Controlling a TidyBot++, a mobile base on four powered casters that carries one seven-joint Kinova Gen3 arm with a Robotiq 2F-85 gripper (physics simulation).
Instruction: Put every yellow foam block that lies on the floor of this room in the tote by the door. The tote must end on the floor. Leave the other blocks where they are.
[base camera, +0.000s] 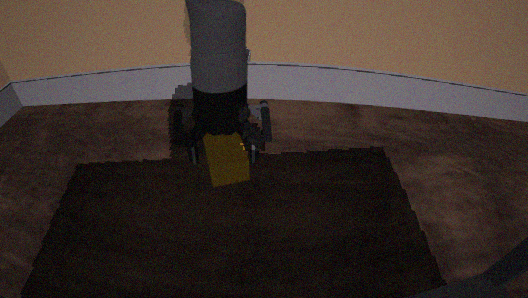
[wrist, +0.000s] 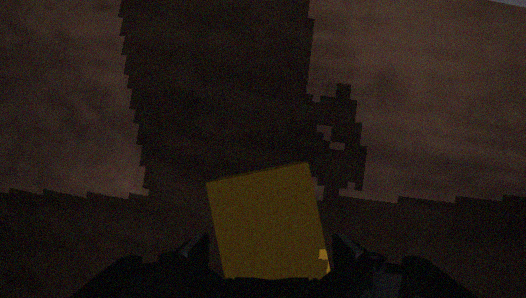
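Note:
A yellow foam block lies on the wooden floor, turned slightly relative to the gripper. My gripper is open and points down at it. In the wrist view the near part of the block lies between the two spread fingertips, with a narrow gap at the left finger and its right edge very close to the right finger. The far part reaches past the fingertips. The block's near end is hidden by the gripper's body. The tote by the door does not show in these views.
A tan wall with a pale baseboard runs behind the gripper, with a room corner at the far left. A large dark shadow covers the floor around the block. A dark grey part shows at the lower right of the base view.

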